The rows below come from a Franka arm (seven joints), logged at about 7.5 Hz.
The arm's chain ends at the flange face. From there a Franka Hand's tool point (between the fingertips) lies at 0.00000 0.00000 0.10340 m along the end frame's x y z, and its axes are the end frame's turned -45 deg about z.
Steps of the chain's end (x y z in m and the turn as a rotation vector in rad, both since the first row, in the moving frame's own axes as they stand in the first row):
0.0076, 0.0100, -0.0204, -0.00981, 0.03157, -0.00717
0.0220, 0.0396, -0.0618, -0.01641, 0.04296, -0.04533
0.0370, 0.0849, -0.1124, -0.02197, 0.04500, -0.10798
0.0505, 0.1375, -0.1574, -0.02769, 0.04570, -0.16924
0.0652, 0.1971, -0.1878, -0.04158, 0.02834, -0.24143
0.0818, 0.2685, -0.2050, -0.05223, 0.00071, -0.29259
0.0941, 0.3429, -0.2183, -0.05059, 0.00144, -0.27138
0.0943, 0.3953, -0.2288, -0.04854, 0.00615, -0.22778
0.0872, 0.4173, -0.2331, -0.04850, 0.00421, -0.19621
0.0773, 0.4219, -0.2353, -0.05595, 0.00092, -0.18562
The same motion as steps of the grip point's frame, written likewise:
-0.0001, 0.0155, -0.0205, -0.02926, 0.01539, -0.00717
-0.0104, 0.0479, -0.0619, -0.04198, 0.01877, -0.04533
-0.0319, 0.0910, -0.1125, -0.04735, 0.01628, -0.10798
-0.0598, 0.1382, -0.1575, -0.05189, 0.01273, -0.16924
-0.0936, 0.1907, -0.1879, -0.04944, -0.00936, -0.24143
-0.1352, 0.2521, -0.2051, -0.03743, -0.03643, -0.29259
-0.1790, 0.3132, -0.2184, -0.03679, -0.03475, -0.27138
-0.2155, 0.3505, -0.2289, -0.03867, -0.02997, -0.22778
-0.2363, 0.3609, -0.2332, -0.03727, -0.03132, -0.19621
-0.2473, 0.3575, -0.2355, -0.04021, -0.03891, -0.18562

